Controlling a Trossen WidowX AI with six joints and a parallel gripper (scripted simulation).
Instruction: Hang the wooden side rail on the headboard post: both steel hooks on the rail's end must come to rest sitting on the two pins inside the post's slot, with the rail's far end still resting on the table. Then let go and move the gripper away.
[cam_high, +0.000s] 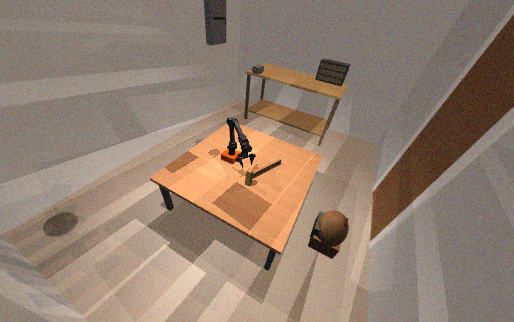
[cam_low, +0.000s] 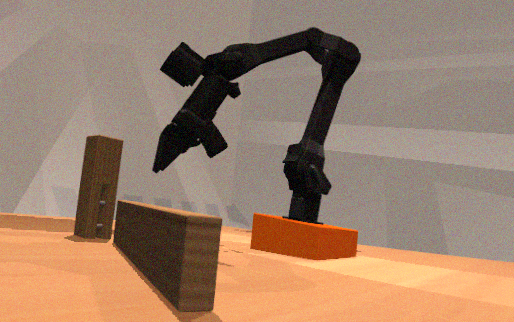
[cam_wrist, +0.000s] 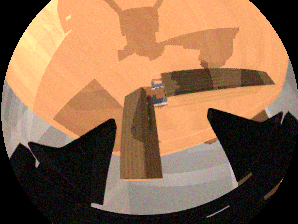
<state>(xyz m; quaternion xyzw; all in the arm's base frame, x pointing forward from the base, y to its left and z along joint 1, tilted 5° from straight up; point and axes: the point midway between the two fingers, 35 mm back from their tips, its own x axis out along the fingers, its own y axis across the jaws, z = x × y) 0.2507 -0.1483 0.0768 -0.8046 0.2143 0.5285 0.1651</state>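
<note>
Right now the headboard post is 80 mm to the right of my gripper tip, 70 mm ahead of it and 50 mm below it.
</note>
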